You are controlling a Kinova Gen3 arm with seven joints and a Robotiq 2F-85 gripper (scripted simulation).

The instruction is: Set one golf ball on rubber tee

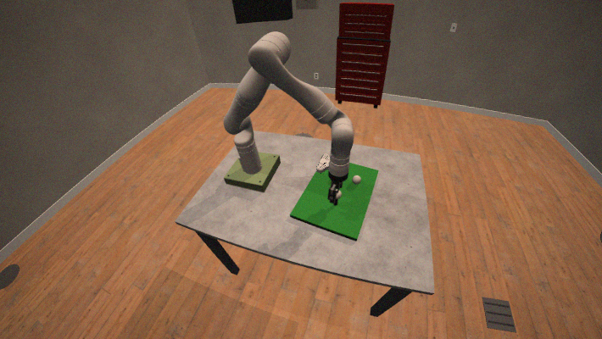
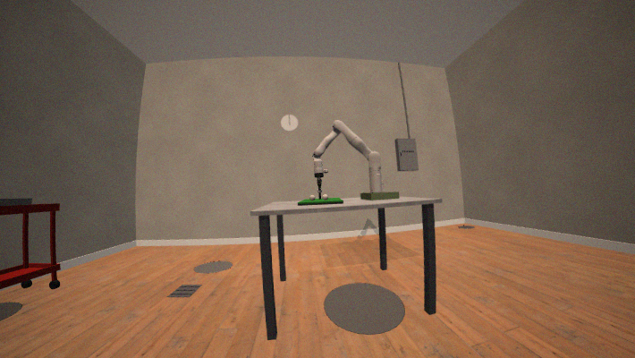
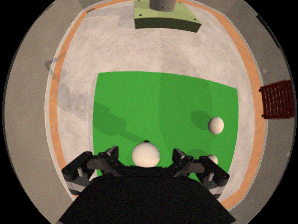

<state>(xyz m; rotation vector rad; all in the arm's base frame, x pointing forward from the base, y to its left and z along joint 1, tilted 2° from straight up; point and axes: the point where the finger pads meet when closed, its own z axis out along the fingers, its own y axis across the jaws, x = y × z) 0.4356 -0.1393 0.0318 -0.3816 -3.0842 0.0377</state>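
Now: the white golf ball right at my hand. Round my hand: green mat: 7 cm below, 4 cm to the left, 1 cm ahead.
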